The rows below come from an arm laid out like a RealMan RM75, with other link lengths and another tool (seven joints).
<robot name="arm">
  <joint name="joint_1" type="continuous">
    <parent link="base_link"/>
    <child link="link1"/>
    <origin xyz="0 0 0.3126" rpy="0 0 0"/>
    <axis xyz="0 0 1"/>
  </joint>
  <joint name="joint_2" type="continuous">
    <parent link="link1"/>
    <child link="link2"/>
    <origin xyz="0 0 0" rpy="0 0 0"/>
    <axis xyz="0 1 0"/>
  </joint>
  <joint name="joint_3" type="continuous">
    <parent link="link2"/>
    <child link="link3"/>
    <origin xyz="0 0 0.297" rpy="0 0 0"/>
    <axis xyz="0 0 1"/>
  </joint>
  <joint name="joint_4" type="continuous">
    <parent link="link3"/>
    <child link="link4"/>
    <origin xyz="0 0 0" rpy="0 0 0"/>
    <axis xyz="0 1 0"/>
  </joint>
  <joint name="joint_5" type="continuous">
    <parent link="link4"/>
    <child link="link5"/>
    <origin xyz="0 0 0.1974" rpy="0 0 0"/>
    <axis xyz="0 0 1"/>
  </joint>
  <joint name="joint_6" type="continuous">
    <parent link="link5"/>
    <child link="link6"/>
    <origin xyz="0 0 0" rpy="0 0 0"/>
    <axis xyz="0 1 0"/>
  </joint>
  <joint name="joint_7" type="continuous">
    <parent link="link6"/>
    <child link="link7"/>
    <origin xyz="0 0 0.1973" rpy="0 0 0"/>
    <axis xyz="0 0 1"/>
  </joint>
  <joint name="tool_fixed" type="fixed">
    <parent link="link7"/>
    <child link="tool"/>
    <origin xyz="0.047 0.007 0.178" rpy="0.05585 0 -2.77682"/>
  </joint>
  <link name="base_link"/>
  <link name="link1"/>
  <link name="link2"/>
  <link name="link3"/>
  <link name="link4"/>
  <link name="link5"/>
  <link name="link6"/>
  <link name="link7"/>
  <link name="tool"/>
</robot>
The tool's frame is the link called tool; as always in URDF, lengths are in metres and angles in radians. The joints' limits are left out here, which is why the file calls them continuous.
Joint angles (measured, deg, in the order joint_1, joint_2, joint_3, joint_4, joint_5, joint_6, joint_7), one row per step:
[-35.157, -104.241, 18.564, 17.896, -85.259, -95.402, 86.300]
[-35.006, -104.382, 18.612, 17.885, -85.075, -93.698, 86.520]
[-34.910, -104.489, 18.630, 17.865, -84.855, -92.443, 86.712]
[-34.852, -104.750, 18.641, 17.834, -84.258, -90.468, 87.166]
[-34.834, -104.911, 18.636, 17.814, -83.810, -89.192, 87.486]
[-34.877, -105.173, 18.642, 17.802, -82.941, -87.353, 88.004]
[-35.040, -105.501, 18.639, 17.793, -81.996, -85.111, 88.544]
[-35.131, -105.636, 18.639, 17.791, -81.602, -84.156, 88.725]
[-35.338, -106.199, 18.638, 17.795, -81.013, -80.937, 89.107]
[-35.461, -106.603, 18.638, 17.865, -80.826, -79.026, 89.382]
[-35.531, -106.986, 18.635, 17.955, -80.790, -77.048, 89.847]
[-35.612, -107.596, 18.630, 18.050, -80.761, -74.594, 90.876]
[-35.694, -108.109, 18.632, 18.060, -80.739, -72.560, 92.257]
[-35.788, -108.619, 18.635, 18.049, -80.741, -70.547, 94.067]
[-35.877, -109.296, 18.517, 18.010, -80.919, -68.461, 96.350]
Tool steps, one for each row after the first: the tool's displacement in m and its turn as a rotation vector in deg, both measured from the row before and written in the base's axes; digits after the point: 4 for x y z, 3 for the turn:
[-0.0090, 0.0070, -0.0024, 0.364, 0.621, 1.634]
[-0.0068, 0.0049, -0.0022, 0.224, 0.520, 1.185]
[-0.0100, 0.0071, -0.0056, 0.210, 1.021, 1.718]
[-0.0065, 0.0044, -0.0039, 0.114, 0.734, 1.077]
[-0.0091, 0.0058, -0.0072, 0.005, 1.263, 1.444]
[-0.0101, 0.0072, -0.0080, 0.046, 1.431, 1.659]
[-0.0042, 0.0030, -0.0033, 0.003, 0.586, 0.697]
[-0.0141, 0.0105, -0.0071, 0.395, 1.276, 2.511]
[-0.0080, 0.0060, -0.0035, 0.370, 0.701, 1.439]
[-0.0088, 0.0060, -0.0022, 0.599, 0.816, 1.460]
[-0.0105, 0.0065, -0.0039, 0.814, 1.264, 1.625]
[-0.0083, 0.0048, -0.0038, 0.774, 1.452, 1.122]
[-0.0079, 0.0043, -0.0039, 0.865, 1.803, 0.914]
[-0.0076, 0.0040, -0.0041, 1.070, 1.922, 0.843]

